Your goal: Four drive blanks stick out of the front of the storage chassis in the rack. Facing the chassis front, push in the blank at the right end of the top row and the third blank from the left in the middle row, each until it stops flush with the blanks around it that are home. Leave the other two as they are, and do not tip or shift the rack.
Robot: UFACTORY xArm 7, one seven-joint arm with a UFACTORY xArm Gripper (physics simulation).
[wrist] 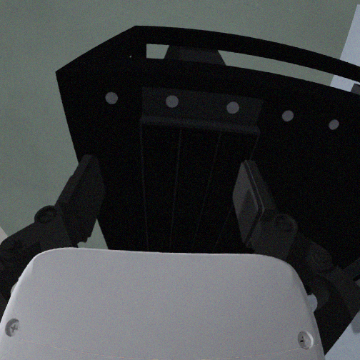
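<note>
My gripper [168, 175] is open, its two fingers wide apart with no object held between them. Between and beyond the fingers is a dark raised piece [200, 126] with a lip along its top and thin lines running down it. It belongs to the dark assembly of the storage chassis [305, 160] and rack [260, 43]. A row of small grey round spots runs across the dark face above the fingers. The surfaces are nearly black, so I cannot tell the individual drive blanks apart or how far each sticks out. The lower part is hidden behind the white gripper housing.
A black bar of the rack curves across the top, with a narrow gap below it. A dark block [195, 55] shows through that gap. A grey-green surface [35, 125] lies at the left and top. A pale bluish surface [348, 45] shows at the right edge.
</note>
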